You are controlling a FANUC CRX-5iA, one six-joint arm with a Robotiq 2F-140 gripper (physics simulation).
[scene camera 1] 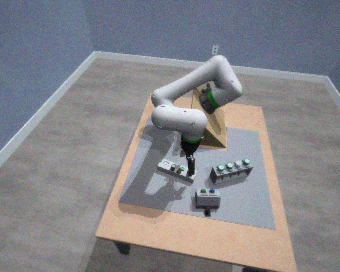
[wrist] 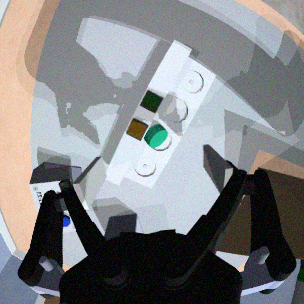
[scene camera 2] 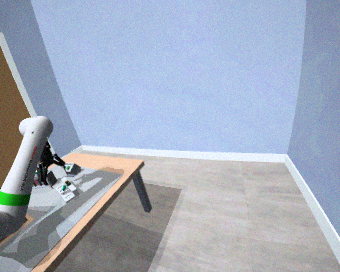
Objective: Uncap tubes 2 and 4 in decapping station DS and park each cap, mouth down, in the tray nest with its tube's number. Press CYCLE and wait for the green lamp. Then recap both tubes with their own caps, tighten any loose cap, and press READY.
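Frame: origin at the arm's base, x left, y back, z up, level; centimetres.
Seen in the pictures: gripper, fingertip midpoint: [scene camera 1: 185, 166] [wrist: 152, 161] [scene camera 2: 58, 181]; arm's base at its link origin: [scene camera 1: 205, 104].
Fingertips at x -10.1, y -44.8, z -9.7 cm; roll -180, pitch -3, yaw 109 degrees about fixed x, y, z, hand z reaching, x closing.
Offsets run from my fingertips to a thing's top centre. "*": to the spot under its first point.
A white tray {dx -4.4, dy +0.5, dz -1.4 cm} [scene camera 1: 186, 177] [scene camera 2: 67, 195] [wrist: 175, 62] has a row of round nests and two square lamps, dark green {dx -7.1, dy -1.6, dz -1.4 cm} [wrist: 151, 101] and brown {* dx -3.3, dy -2.6, dz -1.4 cm} [wrist: 137, 129], neither plainly lit. A green cap {dx -2.3, dy +0.1, dz -2.7 cm} [scene camera 1: 181, 169] [scene camera 2: 63, 188] [wrist: 156, 135] sits on one inner nest, closed face up; the other nests hold no cap. My gripper [scene camera 2: 53, 172] [wrist: 152, 161] is open and empty above the tray's end nearest the button box. A grey tube rack {dx +25.9, dy +1.3, dz +3.6 cm} [scene camera 1: 232, 174] shows three green-topped tubes and a grey-topped one {* dx +28.2, dy +2.1, dz +5.2 cm} [scene camera 1: 238, 163], third from the left in scene camera 1. Tube numbers are unreadable.
A button box {dx +12.5, dy -15.8, dz +1.7 cm} [scene camera 1: 207, 199] [wrist: 56, 194] with a green button {dx +10.0, dy -13.8, dz +0.7 cm} [scene camera 1: 203, 191] and a blue button {dx +14.5, dy -13.3, dz +0.7 cm} [scene camera 1: 212, 191] [wrist: 66, 221] stands beside the rack and tray. A finger partly covers it in the wrist view. A brown wedge-shaped stand [scene camera 1: 216, 131] rises behind them.
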